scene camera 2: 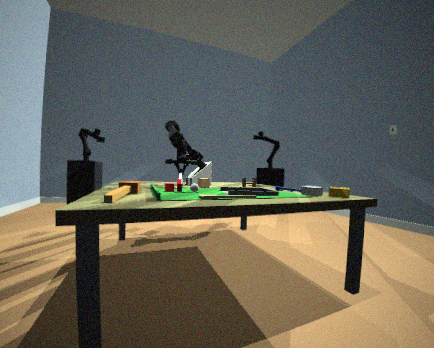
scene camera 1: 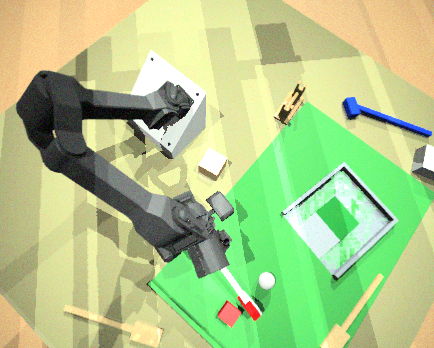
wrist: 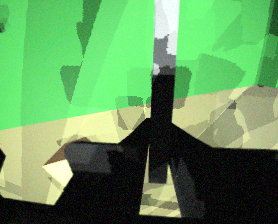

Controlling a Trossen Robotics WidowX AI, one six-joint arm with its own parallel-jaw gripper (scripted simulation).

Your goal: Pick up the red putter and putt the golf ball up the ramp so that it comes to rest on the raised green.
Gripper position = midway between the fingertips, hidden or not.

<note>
The gripper (scene camera 1: 194,229) carries a red putter. Also in view: a blue putter (scene camera 1: 351,106) and a green mat (scene camera 1: 306,298).
The gripper is seen too in the wrist view (wrist: 155,122). The green mat shows as well in scene camera 2 (scene camera 2: 186,194) and in the wrist view (wrist: 65,65). The wrist view does not show the blue putter: it is out of frame.
</note>
